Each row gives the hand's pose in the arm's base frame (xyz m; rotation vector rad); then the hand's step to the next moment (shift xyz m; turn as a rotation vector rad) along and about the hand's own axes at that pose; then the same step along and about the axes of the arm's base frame.
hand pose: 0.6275 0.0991 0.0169 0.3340 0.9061 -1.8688
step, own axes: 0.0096 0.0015 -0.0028 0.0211 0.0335 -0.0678
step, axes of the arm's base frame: -0.0037 -0.0047 -0.0082 0.0084 0.0268 -0.0733
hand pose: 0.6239 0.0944 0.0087 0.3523 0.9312 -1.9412
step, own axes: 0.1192 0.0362 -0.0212 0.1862 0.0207 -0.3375
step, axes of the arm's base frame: -0.0358 -0.0689 -0.0997 -0.1235 0.1249 -0.3437
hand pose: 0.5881 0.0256 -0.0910 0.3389 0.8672 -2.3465
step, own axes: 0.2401 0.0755 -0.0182 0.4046 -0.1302 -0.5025
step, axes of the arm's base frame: -0.1405 -0.1425 -0.1537 -0.3837 0.2249 -0.4851
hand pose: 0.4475 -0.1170 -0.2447 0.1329 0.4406 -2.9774
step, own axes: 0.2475 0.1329 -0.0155 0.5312 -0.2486 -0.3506
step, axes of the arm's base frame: -0.2249 -0.1498 -0.0784 -0.5356 0.2782 -0.3203
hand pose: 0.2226 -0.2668 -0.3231 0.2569 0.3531 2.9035
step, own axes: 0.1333 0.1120 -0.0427 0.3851 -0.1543 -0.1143
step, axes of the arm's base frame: -0.1571 -0.0861 0.0071 -0.3656 0.2075 -0.0919
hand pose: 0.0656 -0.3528 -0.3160 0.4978 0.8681 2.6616
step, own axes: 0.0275 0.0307 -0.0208 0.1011 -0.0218 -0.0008
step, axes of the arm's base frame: -0.0384 -0.0239 0.0093 -0.0872 0.0548 0.0094
